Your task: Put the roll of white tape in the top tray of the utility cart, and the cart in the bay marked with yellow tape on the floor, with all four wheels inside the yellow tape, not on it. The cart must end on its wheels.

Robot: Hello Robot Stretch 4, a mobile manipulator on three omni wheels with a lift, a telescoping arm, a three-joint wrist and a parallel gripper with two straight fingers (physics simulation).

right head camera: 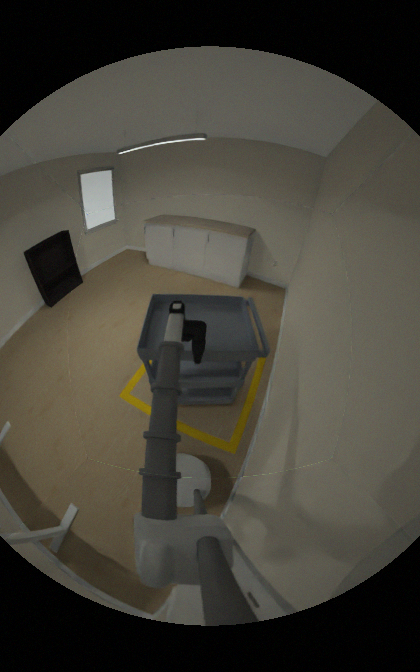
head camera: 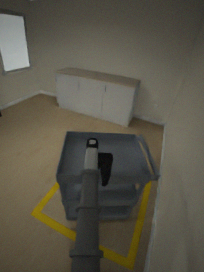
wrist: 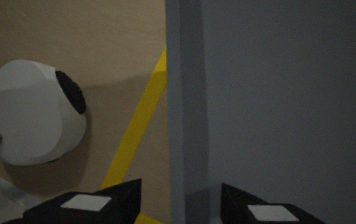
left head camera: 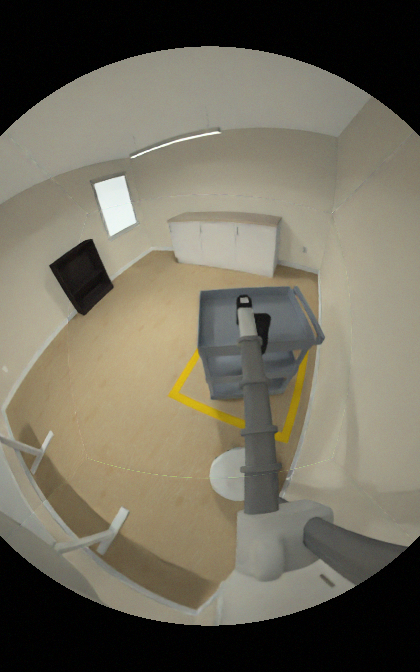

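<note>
The grey-blue utility cart (head camera: 120, 150) (left head camera: 220, 310) (right head camera: 225, 320) (wrist: 280, 100) stands upright, its handle on the right. Its lower part stands over the bay marked with yellow tape (head camera: 55, 224) (left head camera: 210, 411) (right head camera: 205, 437) (wrist: 135, 130). The wheels do not show, so their place against the tape cannot be told. My gripper (head camera: 104, 183) (left head camera: 263, 350) (right head camera: 198, 361) (wrist: 180, 197) is open, pointing down at the near side of the top tray. In the wrist view the tray's rim runs between the fingertips; contact cannot be told. The roll of white tape does not show; my arm hides part of the tray.
My white round base (left head camera: 227, 475) (right head camera: 195, 480) (wrist: 35, 110) is in front of the bay. A wall runs close along the cart's right. A white cabinet (head camera: 90, 95) (left head camera: 220, 245) (right head camera: 190, 252) stands behind, a black shelf unit (left head camera: 99, 260) (right head camera: 72, 252) at the left. White legs (left head camera: 114, 530) stand lower left.
</note>
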